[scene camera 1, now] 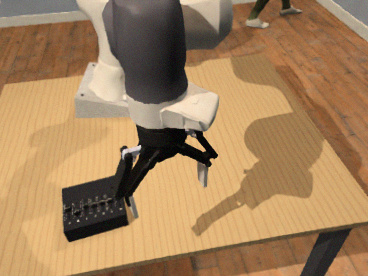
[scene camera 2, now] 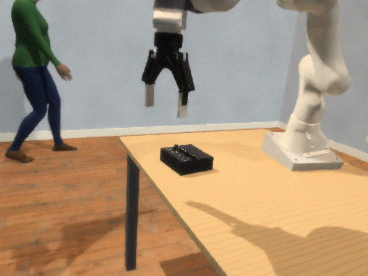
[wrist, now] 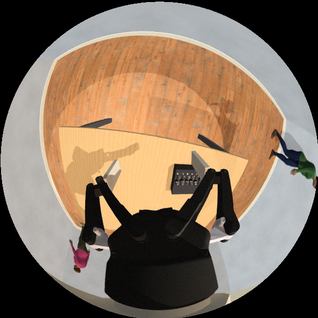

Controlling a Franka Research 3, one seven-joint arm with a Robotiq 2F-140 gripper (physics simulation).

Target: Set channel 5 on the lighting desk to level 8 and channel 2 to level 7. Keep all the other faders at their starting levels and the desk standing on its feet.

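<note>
The lighting desk (scene camera 1: 95, 220) (scene camera 2: 187, 162) (wrist: 181, 188) is a small black box lying level on the table, near its front edge in scene camera 1. Its small fader knobs (scene camera 1: 90, 206) (scene camera 2: 185, 151) form a row across the top; the channel numbers and exact levels are too small and blurred to read. My gripper (scene camera 1: 168, 192) (scene camera 2: 166, 102) (wrist: 154, 161) is wide open and empty, pointing down, well above the table in scene camera 2. One finger overlaps the desk's right end in scene camera 1 and hides part of the desk in the wrist view.
The wooden table (scene camera 1: 165, 235) (scene camera 2: 240, 185) (wrist: 155, 150) carries the arm's pale base (scene camera 1: 100, 107) (scene camera 2: 310, 157) behind the desk in scene camera 1. A person in green (scene camera 2: 32, 45) (wrist: 305, 165) and a person in pink (wrist: 81, 259) stand off the table.
</note>
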